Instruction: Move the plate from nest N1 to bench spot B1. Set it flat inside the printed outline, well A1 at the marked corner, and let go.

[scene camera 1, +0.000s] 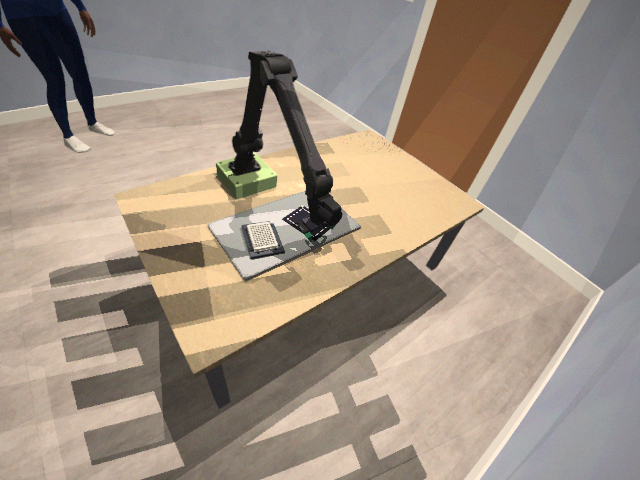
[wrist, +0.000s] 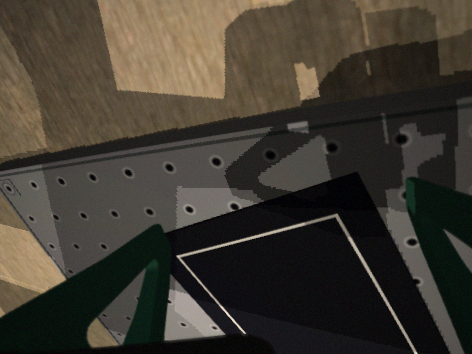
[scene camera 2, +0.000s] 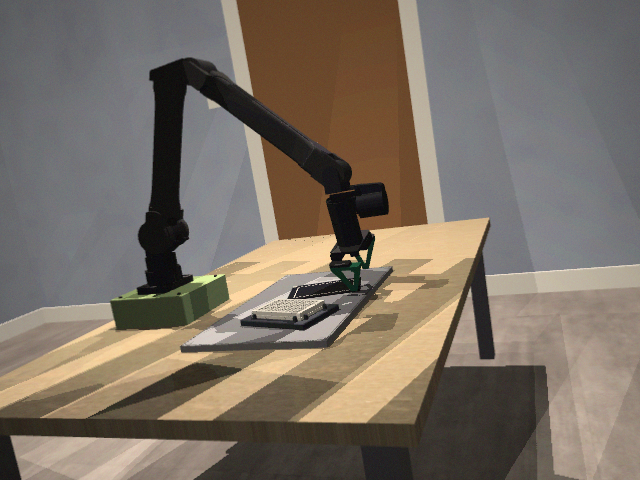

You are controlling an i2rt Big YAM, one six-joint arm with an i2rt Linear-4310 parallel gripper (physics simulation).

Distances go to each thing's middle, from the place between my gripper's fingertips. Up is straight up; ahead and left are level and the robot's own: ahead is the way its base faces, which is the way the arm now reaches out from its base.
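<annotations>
The black pad with white printed outline [scene camera 2: 332,287] is 20 mm below my hand, 10 mm to the left of it and 90 mm behind it. Counting from my hand again, I find the white well plate [scene camera 2: 283,309] 90 mm behind and 200 mm to the right. The dark grey block with pegs [scene camera 2: 328,309] is 10 mm below my hand, and it is also 200 mm to the right of the hand and 90 mm behind it.
</annotations>
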